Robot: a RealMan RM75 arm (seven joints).
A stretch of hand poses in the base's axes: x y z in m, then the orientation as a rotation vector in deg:
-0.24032 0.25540 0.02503 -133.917 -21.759 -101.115
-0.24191 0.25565 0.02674 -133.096 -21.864 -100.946
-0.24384 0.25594 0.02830 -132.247 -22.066 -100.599
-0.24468 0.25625 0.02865 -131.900 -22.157 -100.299
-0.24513 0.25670 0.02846 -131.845 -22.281 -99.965
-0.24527 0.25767 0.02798 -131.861 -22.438 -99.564
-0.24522 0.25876 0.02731 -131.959 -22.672 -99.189
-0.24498 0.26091 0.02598 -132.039 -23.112 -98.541
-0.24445 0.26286 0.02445 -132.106 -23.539 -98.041
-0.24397 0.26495 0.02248 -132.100 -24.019 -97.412
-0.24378 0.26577 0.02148 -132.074 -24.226 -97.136
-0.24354 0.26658 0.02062 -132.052 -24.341 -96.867
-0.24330 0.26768 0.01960 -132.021 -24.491 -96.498
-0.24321 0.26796 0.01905 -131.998 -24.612 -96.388
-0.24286 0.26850 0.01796 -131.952 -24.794 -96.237
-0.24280 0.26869 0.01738 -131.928 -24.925 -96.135
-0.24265 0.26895 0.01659 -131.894 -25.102 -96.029
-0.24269 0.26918 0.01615 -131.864 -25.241 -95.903
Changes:
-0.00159 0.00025 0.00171 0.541 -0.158 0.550
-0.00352 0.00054 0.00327 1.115 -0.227 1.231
-0.00436 0.00085 0.00362 1.401 -0.161 1.577
-0.00481 0.00130 0.00343 1.493 0.015 1.798
-0.00495 0.00227 0.00295 1.545 0.252 2.022
-0.00490 0.00336 0.00228 1.496 0.492 2.228
-0.00466 0.00551 0.00095 1.447 0.878 2.647
-0.00413 0.00746 -0.00058 1.359 1.170 3.006
-0.00365 0.00955 -0.00255 1.334 1.514 3.480
-0.00346 0.01037 -0.00355 1.339 1.659 3.698
-0.00322 0.01118 -0.00441 1.386 1.808 3.870
-0.00298 0.01228 -0.00543 1.454 2.013 4.101
-0.00289 0.01256 -0.00598 1.443 2.064 4.213
-0.00254 0.01310 -0.00707 1.430 2.127 4.381
-0.00248 0.01329 -0.00765 1.412 2.172 4.494
-0.00233 0.01355 -0.00844 1.378 2.212 4.635
-0.00237 0.01378 -0.00888 1.367 2.269 4.765

